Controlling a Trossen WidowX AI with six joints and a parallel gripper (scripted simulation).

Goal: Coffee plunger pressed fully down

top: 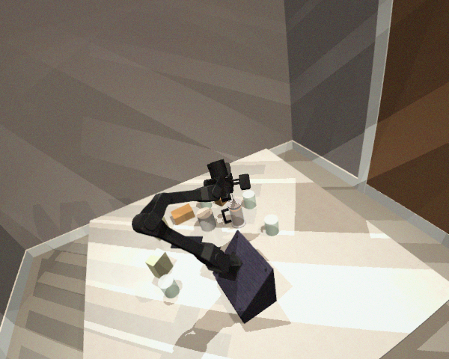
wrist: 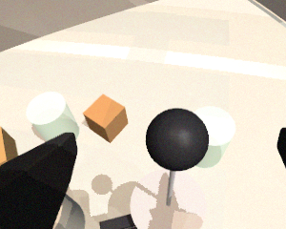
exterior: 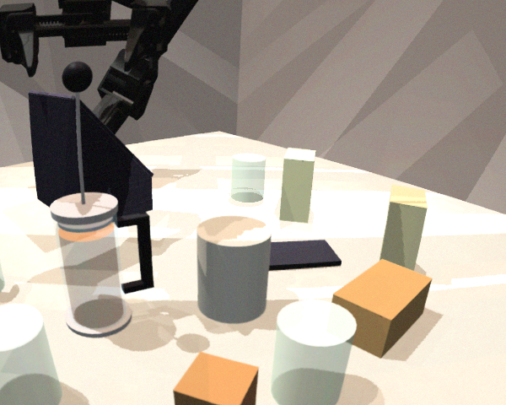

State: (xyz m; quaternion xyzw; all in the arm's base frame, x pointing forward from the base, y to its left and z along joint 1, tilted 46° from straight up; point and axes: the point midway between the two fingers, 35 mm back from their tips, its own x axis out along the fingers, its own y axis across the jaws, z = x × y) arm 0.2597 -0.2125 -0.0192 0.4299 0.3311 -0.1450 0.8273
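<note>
The glass coffee press lies 14 cm below my gripper tip, 1 cm to the left of it and 1 cm ahead of it. Also, from my gripper tip: dark flat plate (27 cm to the left, 26 cm below, 6 cm ahead).
</note>
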